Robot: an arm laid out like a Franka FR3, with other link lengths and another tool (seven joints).
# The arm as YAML. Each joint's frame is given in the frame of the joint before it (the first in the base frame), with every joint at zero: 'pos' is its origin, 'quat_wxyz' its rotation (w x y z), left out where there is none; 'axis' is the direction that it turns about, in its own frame. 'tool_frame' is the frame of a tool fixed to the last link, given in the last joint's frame.
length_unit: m
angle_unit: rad
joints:
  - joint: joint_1
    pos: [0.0, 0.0, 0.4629]
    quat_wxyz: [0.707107, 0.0, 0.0, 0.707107]
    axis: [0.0, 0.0, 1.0]
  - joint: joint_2
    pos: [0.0, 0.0, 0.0]
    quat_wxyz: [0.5, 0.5, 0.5, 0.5]
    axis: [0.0, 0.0, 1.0]
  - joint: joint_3
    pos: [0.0, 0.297, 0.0]
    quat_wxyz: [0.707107, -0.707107, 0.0, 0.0]
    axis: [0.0, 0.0, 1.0]
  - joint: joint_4
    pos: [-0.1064, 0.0, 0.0]
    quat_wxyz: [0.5, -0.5, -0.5, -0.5]
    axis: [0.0, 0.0, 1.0]
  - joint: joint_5
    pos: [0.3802, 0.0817, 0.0]
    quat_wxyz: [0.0, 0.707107, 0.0, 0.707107]
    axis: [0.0, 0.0, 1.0]
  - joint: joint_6
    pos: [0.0, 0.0, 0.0]
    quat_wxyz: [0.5, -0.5, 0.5, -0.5]
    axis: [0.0, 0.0, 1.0]
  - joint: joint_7
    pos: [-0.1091, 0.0, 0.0]
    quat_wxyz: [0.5, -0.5, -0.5, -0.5]
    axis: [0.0, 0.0, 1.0]
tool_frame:
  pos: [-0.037, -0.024, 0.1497]
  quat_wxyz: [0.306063, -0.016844, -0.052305, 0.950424]
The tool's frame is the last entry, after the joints.
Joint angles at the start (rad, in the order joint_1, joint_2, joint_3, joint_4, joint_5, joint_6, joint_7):
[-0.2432 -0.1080 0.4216 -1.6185 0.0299 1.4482 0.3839]
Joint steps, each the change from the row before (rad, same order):
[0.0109 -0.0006 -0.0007 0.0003 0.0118 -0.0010 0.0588]
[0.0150 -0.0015 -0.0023 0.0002 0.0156 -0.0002 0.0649]
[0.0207 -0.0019 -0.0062 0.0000 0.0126 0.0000 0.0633]
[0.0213 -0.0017 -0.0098 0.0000 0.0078 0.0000 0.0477]
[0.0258 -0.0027 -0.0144 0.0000 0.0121 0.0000 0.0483]
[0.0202 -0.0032 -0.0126 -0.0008 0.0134 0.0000 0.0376]
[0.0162 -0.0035 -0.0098 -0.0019 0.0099 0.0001 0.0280]
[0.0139 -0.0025 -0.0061 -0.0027 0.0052 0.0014 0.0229]
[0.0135 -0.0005 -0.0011 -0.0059 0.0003 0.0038 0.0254]
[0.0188 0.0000 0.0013 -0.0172 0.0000 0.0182 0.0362]
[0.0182 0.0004 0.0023 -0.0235 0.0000 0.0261 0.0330]
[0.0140 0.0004 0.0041 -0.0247 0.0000 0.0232 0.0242]
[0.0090 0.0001 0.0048 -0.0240 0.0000 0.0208 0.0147]
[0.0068 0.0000 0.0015 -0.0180 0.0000 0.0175 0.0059]
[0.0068 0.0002 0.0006 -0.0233 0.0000 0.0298 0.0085]
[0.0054 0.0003 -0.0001 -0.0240 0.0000 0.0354 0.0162]
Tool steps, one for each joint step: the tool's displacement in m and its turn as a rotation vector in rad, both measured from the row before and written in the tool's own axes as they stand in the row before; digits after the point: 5 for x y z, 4 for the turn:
[0.00552 0.00206 -0.00044 -0.0022 0.0053 0.0481]
[0.00750 0.00187 -0.00102 -0.0035 0.0082 0.0515]
[0.00815 0.00107 -0.00112 -0.0027 0.0059 0.0482]
[0.00613 0.00020 -0.00107 -0.0019 0.0033 0.0357]
[0.00674 -0.00043 -0.00180 -0.0024 0.0079 0.0363]
[0.00516 -0.00090 -0.00168 -0.0015 0.0099 0.0294]
[0.00425 -0.00124 -0.00116 -0.0006 0.0071 0.0212]
[0.00439 -0.00112 -0.00014 -0.0002 0.0030 0.0150]
[0.00588 -0.00099 0.00264 0.0024 -0.0022 0.0135]
[0.00943 -0.00039 0.00709 0.0002 -0.0031 0.0180]
[0.00960 -0.00013 0.00951 -0.0010 -0.0025 0.0152]
[0.00844 -0.00101 0.01051 0.0028 -0.0029 0.0089]
[0.00634 -0.00116 0.01021 0.0039 -0.0027 0.0036]
[0.00381 -0.00046 0.00724 0.0008 -0.0009 -0.0003]
[0.00322 0.00105 0.00840 -0.0058 0.0008 0.0040]
[0.00181 0.00212 0.00801 -0.0105 0.0013 0.0140]

